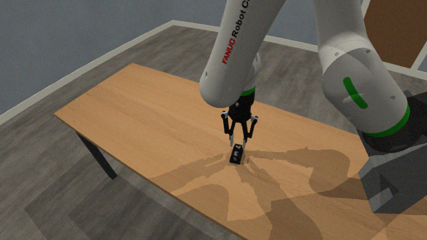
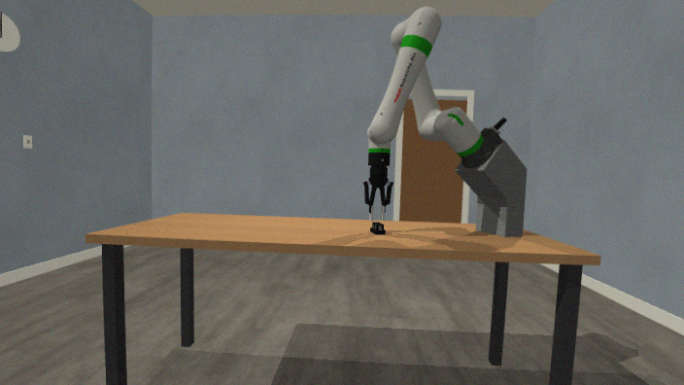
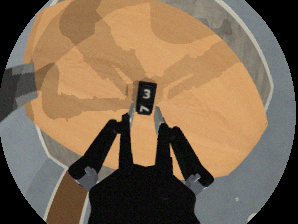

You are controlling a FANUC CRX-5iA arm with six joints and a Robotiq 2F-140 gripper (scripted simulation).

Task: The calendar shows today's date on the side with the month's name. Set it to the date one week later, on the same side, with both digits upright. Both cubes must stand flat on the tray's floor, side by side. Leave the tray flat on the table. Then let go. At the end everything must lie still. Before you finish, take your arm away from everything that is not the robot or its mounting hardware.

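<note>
The tray is 1 cm behind my hand, 2 cm to the left of it and 7 cm below it.
</note>
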